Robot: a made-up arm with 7 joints. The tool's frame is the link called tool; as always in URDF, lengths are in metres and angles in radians. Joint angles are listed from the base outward. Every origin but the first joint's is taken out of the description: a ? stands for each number. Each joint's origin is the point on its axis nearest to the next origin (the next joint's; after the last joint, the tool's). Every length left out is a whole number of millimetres.
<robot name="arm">
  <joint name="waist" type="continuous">
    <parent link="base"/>
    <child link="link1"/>
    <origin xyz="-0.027 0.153 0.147" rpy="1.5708 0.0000 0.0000"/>
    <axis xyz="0 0 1"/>
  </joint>
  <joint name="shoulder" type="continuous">
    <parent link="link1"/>
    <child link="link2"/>
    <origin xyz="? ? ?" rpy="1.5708 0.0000 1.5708"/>
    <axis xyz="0 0 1"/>
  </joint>
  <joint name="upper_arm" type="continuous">
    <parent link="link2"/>
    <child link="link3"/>
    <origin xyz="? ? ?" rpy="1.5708 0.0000 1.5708"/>
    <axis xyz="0 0 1"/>
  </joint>
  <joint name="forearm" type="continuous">
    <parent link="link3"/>
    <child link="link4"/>
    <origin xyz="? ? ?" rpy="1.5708 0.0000 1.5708"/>
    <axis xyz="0 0 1"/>
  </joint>
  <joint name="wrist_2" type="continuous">
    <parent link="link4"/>
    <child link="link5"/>
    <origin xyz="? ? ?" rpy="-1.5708 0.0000 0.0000"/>
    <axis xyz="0 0 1"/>
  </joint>
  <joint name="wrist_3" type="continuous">
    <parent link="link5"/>
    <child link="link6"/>
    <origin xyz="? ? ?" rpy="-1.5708 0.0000 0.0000"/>
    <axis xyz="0 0 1"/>
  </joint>
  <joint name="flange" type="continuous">
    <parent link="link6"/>
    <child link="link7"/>
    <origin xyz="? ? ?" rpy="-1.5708 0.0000 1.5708"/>
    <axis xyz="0 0 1"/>
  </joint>
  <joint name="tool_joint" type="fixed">
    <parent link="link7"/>
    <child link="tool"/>
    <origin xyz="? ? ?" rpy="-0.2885 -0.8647 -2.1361"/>
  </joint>
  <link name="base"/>
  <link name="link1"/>
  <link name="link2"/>
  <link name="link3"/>
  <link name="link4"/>
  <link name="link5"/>
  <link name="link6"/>
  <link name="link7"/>
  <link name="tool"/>
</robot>
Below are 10 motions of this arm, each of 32 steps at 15 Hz.
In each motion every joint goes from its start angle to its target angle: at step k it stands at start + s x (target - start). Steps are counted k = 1, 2, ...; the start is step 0. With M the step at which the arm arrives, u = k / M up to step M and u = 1 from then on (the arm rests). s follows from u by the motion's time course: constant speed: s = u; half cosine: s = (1 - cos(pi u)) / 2; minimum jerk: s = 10 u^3 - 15 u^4 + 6 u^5.
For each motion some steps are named. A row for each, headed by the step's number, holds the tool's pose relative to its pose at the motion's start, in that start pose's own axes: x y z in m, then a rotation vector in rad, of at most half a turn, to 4 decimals.
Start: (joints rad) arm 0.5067 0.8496 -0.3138 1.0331 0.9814 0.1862 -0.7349
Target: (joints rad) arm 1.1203 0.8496 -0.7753 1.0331 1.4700 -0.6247 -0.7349
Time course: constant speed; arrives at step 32
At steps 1, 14, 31, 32:
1: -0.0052 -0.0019 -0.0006 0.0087 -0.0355 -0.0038
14: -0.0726 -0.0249 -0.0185 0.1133 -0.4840 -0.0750
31: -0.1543 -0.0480 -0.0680 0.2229 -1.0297 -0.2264
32: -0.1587 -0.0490 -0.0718 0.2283 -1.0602 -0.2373

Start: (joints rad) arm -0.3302 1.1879 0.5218 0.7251 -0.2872 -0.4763 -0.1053
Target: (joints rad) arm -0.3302 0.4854 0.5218 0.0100 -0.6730 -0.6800 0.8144
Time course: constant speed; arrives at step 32
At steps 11, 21, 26, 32:
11: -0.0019 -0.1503 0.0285 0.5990 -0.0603 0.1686
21: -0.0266 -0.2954 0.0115 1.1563 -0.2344 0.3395
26: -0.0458 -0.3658 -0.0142 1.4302 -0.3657 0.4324
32: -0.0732 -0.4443 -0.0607 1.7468 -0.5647 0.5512

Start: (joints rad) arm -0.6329 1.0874 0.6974 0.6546 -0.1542 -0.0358 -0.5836
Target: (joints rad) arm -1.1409 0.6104 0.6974 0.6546 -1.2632 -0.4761 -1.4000
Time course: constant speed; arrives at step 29
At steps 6, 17, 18, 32:
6: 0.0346 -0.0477 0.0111 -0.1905 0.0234 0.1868
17: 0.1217 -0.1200 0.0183 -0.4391 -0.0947 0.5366
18: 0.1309 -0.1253 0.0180 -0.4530 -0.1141 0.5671
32: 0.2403 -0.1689 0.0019 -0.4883 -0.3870 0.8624

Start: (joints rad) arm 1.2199 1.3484 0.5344 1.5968 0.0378 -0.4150 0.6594
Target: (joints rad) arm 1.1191 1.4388 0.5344 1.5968 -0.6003 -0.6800 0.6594
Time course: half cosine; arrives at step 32
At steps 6, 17, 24, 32:
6: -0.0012 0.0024 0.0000 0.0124 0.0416 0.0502
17: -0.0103 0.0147 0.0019 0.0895 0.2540 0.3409
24: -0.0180 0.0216 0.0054 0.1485 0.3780 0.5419
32: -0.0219 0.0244 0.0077 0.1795 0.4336 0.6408

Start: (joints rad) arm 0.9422 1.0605 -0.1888 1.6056 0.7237 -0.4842 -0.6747
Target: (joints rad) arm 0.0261 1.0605 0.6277 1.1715 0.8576 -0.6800 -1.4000
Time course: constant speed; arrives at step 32
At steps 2, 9, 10, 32:
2: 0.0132 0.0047 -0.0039 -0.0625 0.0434 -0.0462
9: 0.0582 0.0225 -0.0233 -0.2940 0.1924 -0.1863
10: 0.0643 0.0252 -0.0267 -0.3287 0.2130 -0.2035
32: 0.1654 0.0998 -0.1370 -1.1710 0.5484 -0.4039

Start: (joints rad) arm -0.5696 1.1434 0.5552 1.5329 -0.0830 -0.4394 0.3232
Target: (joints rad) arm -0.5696 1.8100 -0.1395 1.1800 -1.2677 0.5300 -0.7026
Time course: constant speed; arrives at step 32
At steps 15, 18, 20, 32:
15: 0.0126 0.0009 0.0016 -0.0183 0.8165 0.2993
18: 0.0180 0.0018 -0.0023 -0.1010 0.9753 0.4105
20: 0.0221 0.0026 -0.0057 -0.1704 1.0735 0.4946
32: 0.0557 0.0147 -0.0367 -0.7908 1.4283 1.1535

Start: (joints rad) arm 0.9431 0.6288 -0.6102 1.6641 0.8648 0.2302 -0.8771
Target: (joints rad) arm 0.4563 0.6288 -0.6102 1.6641 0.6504 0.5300 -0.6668
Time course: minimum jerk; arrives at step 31
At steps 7, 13, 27, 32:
7: 0.0119 -0.0032 0.0030 0.0168 0.0536 0.0146
13: 0.0523 -0.0152 0.0095 0.0821 0.2361 0.0618
27: 0.1426 -0.0487 0.0032 0.2755 0.6564 0.1542
32: 0.1450 -0.0497 0.0026 0.2816 0.6680 0.1564

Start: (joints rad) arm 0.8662 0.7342 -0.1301 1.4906 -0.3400 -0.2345 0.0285
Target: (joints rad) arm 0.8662 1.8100 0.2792 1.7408 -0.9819 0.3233 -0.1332
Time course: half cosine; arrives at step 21
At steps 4, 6, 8, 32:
4: 0.0266 0.0185 -0.0182 -0.0412 0.1483 0.0530
6: 0.0532 0.0414 -0.0426 -0.0984 0.3204 0.1134
8: 0.0794 0.0721 -0.0780 -0.1866 0.5366 0.1884
32: 0.0680 0.2153 -0.2884 -0.9759 1.5238 0.5635

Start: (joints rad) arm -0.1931 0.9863 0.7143 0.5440 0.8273 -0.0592 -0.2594
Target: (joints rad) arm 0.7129 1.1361 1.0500 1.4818 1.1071 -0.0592 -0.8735
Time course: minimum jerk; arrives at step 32
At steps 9, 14, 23, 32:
9: -0.0613 -0.0217 -0.0123 0.0258 -0.2401 -0.0885
14: -0.1531 -0.0441 -0.0726 0.0807 -0.6498 -0.2696
23: -0.2128 -0.0373 -0.2671 0.2267 -1.3993 -0.6621
32: -0.1951 -0.0297 -0.3239 0.2766 -1.6072 -0.7737

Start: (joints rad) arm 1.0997 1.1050 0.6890 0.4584 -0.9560 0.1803 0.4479
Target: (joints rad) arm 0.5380 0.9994 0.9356 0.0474 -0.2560 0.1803 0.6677
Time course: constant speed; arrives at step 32
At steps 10, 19, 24, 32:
10: 0.0041 -0.0343 0.0655 0.2849 -0.1022 0.0230
19: 0.0215 -0.0738 0.1193 0.5336 -0.1867 -0.0114
24: 0.0366 -0.0985 0.1457 0.6636 -0.2316 -0.0537
32: 0.0681 -0.1413 0.1810 0.8520 -0.3019 -0.1556

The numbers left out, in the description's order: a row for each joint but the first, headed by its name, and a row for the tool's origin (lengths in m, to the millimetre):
shoulder: 0.006 0.017 0.000
upper_arm: -0.246 -0.010 0.000
forearm: 0.006 -0.007 0.000
wrist_2: -0.018 -0.247 0.000
wrist_3: 0.026 -0.014 0.000
flange: -0.041 0.024 0.000
tool: -0.018 -0.019 0.000

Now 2 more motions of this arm.
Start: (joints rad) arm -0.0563 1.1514 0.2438 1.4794 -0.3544 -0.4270 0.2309
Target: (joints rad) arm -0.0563 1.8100 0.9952 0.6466 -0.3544 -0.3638 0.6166
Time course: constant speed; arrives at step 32
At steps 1, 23, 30, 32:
1: 0.0131 0.0009 -0.0021 0.0170 0.0338 -0.0042
23: 0.2470 0.0286 -0.1415 0.2401 0.5798 -0.3056
30: 0.2895 0.0351 -0.2018 0.2461 0.6458 -0.4532
32: 0.2988 0.0366 -0.2183 0.2425 0.6532 -0.4959

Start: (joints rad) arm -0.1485 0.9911 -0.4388 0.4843 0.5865 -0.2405 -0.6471
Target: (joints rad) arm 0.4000 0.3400 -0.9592 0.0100 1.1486 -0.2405 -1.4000
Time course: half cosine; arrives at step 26
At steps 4, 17, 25, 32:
4: -0.0046 -0.0161 0.0026 0.0066 0.0101 -0.0536
17: -0.1157 -0.1748 -0.0227 0.0095 0.1662 -0.5471
25: -0.1765 -0.2133 -0.0583 -0.0300 0.2173 -0.6983
32: -0.1773 -0.2138 -0.0588 -0.0306 0.2179 -0.7004

